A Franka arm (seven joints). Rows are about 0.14 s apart.
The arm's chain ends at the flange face. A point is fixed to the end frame.
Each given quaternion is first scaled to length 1.
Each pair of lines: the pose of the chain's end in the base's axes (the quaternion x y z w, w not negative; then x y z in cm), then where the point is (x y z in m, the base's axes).
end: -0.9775 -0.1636 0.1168 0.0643 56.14 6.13 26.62
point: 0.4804 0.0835 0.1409
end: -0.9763 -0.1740 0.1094 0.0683 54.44 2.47 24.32
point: 0.4648 0.0470 0.1170
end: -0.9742 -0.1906 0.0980 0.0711 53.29 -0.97 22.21
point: 0.4556 0.0119 0.0944
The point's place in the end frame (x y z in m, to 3 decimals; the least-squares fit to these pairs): -0.041 -0.025 0.143
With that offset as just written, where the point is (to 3 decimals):
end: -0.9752 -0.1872 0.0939 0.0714 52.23 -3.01 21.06
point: 0.446 -0.008 0.082
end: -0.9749 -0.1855 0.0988 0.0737 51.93 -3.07 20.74
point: 0.442 -0.008 0.080
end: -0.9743 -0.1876 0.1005 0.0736 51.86 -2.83 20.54
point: 0.441 -0.006 0.078
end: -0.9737 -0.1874 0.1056 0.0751 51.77 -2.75 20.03
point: 0.438 -0.005 0.074
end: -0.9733 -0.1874 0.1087 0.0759 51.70 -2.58 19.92
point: 0.437 -0.003 0.073
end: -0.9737 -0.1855 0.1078 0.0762 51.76 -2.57 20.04
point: 0.438 -0.003 0.075
